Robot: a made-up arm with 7 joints.
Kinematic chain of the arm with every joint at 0, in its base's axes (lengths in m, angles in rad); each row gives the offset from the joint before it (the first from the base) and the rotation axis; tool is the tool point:
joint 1: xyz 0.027 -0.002 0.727 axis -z
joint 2: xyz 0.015 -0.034 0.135 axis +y
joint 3: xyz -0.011 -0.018 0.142 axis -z
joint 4: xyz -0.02 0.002 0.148 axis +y
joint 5: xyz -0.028 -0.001 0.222 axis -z
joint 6: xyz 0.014 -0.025 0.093 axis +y
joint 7: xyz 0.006 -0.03 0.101 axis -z
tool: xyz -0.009 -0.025 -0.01
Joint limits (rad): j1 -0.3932..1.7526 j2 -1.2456..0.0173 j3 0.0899..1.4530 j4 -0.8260..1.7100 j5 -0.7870..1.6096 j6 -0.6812..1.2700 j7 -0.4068..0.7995
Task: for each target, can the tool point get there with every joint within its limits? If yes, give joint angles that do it. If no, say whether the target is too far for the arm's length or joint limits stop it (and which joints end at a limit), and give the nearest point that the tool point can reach.
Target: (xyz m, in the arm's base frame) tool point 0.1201 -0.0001 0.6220
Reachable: no: joint limits stop it (at a limit: joint 2, joint 3, joint 4, joint 6, joint 7) | nearest point 0.3378 0.0043 0.9984 | short by 0.435 m
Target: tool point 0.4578 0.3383 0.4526
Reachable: no: joint limits stop it (at a limit: joint 1, joint 2, joint 4, joint 6) | nearest point 0.3078 0.4781 0.7159 | short by 0.334 m
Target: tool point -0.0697 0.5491 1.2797
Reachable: yes | joints 1.4930 -0.8299 0.9253 0.1640 0.8456 -0.1018 -0.0412
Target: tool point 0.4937 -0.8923 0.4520
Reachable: no: too far | nearest point 0.0167 -0.4685 0.8874 | short by 0.773 m
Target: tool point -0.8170 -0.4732 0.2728
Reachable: no: too far | nearest point -0.4842 -0.2822 0.6418 | short by 0.532 m
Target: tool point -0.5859 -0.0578 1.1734
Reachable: yes | joints 0.1270 -1.1441 0.3899 0.4074 0.4895 -0.2354 0.2344
